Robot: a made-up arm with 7 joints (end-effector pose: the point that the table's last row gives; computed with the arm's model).
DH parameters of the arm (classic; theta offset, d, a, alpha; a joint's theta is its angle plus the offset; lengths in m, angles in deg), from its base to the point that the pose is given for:
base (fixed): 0 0 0 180
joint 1: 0 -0.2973 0 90
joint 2: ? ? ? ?
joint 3: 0 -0.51 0 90
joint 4: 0 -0.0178 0 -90
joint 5: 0 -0.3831 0 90
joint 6: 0 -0.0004 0 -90
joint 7: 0 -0.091 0 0
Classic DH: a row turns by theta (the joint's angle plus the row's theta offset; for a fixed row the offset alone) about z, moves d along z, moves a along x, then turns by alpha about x.
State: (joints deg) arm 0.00 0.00 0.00 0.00 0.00 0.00 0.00
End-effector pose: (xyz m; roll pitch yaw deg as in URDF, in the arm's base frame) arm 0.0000 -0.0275 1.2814 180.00 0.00 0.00
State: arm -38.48 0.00 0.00 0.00 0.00 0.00 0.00
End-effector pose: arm 0.0171 -0.0215 1.2814 180.00 0.00 38.48
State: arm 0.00 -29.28 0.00 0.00 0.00 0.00 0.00
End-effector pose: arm -0.4813 -0.0275 1.1557 180.00 -29.28 0.00
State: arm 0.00 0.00 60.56 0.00 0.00 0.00 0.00
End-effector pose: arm -0.0158 -0.0182 1.2814 180.00 0.00 -60.56
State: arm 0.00 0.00 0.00 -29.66 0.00 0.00 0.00
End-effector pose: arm -0.2346 -0.0275 1.2193 180.00 -29.66 0.00
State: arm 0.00 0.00 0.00 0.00 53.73 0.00 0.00
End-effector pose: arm -0.0003 -0.0273 1.2814 180.00 0.00 -53.73
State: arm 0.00 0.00 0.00 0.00 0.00 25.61 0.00
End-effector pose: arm 0.0393 -0.0275 1.2725 180.00 25.61 0.00
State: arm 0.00 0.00 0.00 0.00 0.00 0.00 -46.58
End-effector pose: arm 0.0000 -0.0275 1.2814 180.00 0.00 46.58
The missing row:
joint 2: 0 -0.0093 0 -90
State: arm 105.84 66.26 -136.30 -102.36 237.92 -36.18 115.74
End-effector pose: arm -0.4163 -0.4560 0.1355 -9.68 -32.78 -112.57
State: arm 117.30 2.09 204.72 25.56 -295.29 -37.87 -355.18
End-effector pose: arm 0.0936 0.1070 1.2338 159.06 -26.39 -19.32
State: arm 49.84 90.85 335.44 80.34 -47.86 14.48 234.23
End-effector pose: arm 0.5064 -0.3151 -0.1365 35.13 -3.20 -43.81
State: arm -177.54 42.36 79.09 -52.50 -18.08 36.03 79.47
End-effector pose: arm -0.5238 -0.2935 0.9528 158.39 -49.06 49.82
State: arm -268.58 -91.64 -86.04 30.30 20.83 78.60 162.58
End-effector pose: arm 0.2810 0.8092 0.3427 -115.22 -11.58 76.05
